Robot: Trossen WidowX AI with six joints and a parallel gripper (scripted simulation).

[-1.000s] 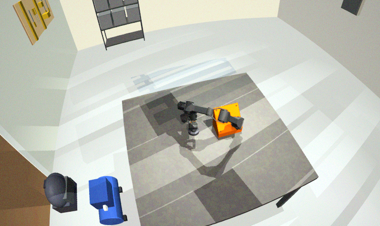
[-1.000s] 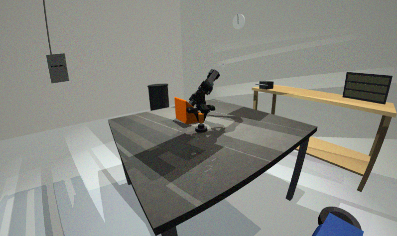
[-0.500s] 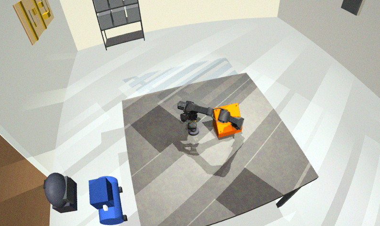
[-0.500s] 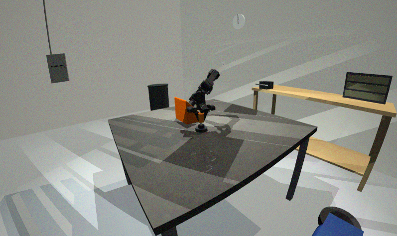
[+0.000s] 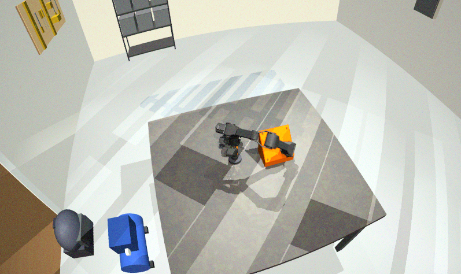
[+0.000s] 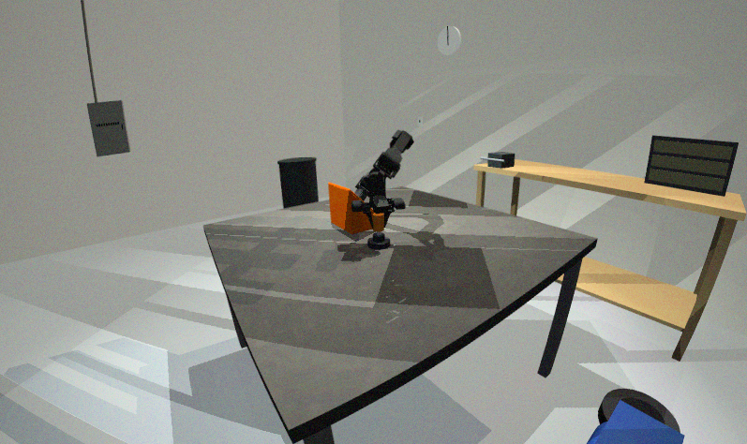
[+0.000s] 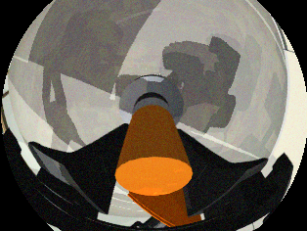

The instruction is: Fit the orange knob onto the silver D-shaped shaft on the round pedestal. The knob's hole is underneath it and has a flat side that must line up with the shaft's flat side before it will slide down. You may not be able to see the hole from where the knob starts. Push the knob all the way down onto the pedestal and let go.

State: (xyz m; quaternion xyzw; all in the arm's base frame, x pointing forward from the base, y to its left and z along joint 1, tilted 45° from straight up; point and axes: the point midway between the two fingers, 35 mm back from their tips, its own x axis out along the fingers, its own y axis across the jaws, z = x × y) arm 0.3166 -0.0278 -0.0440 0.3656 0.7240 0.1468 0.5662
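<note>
Right now my gripper tip is 30 mm below the orange knob. Also, from my gripper tip: round pedestal: 40 mm below.
</note>
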